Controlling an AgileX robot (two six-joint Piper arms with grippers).
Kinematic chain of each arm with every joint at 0, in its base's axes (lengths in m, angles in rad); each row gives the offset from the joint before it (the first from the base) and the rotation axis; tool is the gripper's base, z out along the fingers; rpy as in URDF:
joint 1: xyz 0 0 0.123 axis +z
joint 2: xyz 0 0 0 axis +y
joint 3: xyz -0.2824 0 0.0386 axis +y
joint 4: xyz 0.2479 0 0.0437 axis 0.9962 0 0.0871
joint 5: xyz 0 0 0 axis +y
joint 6: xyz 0.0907 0 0.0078 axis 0.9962 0 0.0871
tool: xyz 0 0 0 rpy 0 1.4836 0
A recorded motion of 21 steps. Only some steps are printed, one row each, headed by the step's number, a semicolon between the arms.
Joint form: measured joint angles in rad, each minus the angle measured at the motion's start. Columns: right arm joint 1, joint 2, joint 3, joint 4, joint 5, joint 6; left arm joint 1, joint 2, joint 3, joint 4, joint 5, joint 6.
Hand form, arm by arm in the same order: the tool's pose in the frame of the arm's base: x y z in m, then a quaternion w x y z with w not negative. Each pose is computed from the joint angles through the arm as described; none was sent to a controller.
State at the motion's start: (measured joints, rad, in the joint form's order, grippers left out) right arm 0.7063 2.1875 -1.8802 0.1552 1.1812 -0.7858; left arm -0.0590 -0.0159 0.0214 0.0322 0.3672 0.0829
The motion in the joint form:
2: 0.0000 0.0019 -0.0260 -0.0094 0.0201 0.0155; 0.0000 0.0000 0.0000 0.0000 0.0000 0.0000
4: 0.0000 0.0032 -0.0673 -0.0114 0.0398 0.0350; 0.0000 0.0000 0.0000 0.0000 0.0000 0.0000
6: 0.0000 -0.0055 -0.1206 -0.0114 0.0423 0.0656; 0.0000 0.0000 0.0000 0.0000 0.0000 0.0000
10: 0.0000 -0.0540 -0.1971 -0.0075 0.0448 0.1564; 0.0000 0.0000 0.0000 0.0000 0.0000 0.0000
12: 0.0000 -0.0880 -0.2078 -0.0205 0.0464 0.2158; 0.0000 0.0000 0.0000 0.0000 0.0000 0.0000
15: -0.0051 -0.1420 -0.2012 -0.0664 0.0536 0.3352; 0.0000 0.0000 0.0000 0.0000 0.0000 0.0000
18: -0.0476 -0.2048 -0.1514 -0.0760 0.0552 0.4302; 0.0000 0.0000 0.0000 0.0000 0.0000 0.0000
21: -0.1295 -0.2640 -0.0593 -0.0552 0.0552 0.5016; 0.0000 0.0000 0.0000 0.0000 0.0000 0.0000
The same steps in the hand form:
2: 0.3429 0.3087 0.2146 0.08860 -0.65369 0.74855 0.06714; 0.0524 -0.0020 0.1737 0.59903 0.06528 0.79779 0.02079
4: 0.3452 0.3106 0.2247 0.09802 -0.64754 0.75269 0.06738; 0.0524 -0.0020 0.1737 0.59903 0.06528 0.79779 0.02079
6: 0.3482 0.3132 0.2432 0.12647 -0.63549 0.75853 0.06921; 0.0524 -0.0020 0.1737 0.59903 0.06528 0.79779 0.02079
10: 0.3467 0.3124 0.2872 0.18335 -0.59769 0.77637 0.07998; 0.0524 -0.0020 0.1737 0.59903 0.06528 0.79779 0.02079
12: 0.3432 0.3080 0.3058 0.20242 -0.57416 0.78921 0.08067; 0.0524 -0.0020 0.1737 0.59903 0.06528 0.79779 0.02079
15: 0.3387 0.2960 0.3278 0.22001 -0.52583 0.81847 0.07219; 0.0524 -0.0020 0.1737 0.59903 0.06528 0.79779 0.02079
18: 0.3398 0.2717 0.3412 0.22428 -0.46851 0.85129 0.07410; 0.0524 -0.0020 0.1737 0.59903 0.06528 0.79779 0.02079
21: 0.3468 0.2359 0.3403 0.20723 -0.40163 0.88839 0.08072; 0.0524 -0.0020 0.1737 0.59903 0.06528 0.79779 0.02079

